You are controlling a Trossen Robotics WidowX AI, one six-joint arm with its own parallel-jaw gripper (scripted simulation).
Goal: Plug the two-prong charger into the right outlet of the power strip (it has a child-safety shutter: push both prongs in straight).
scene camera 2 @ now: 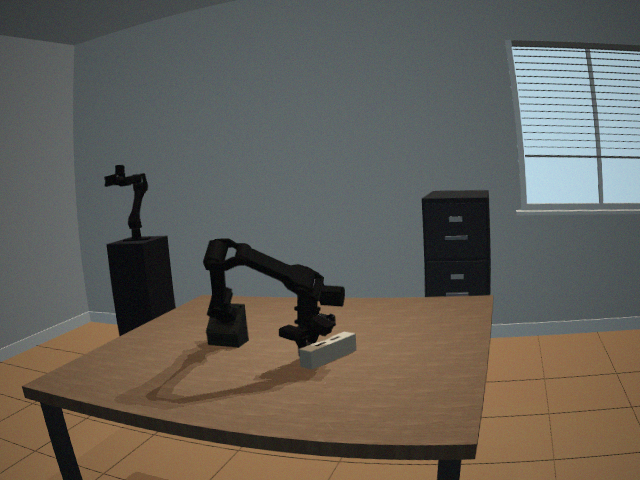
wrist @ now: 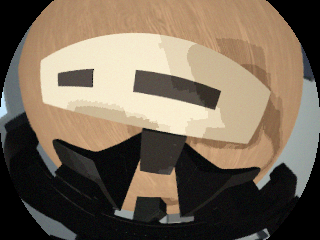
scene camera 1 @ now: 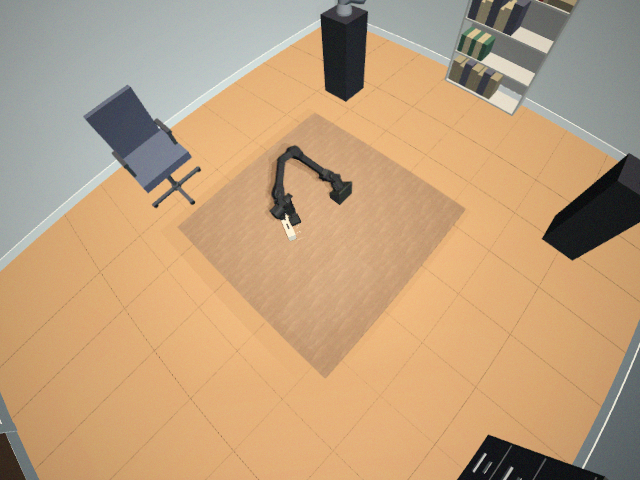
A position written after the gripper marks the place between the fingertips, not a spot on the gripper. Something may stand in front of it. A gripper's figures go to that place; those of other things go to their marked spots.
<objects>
The gripper [wrist: 160, 138] is 0.10 m from the lens. A dark charger [wrist: 160, 151] is 0.07 m from the lens.
</objects>
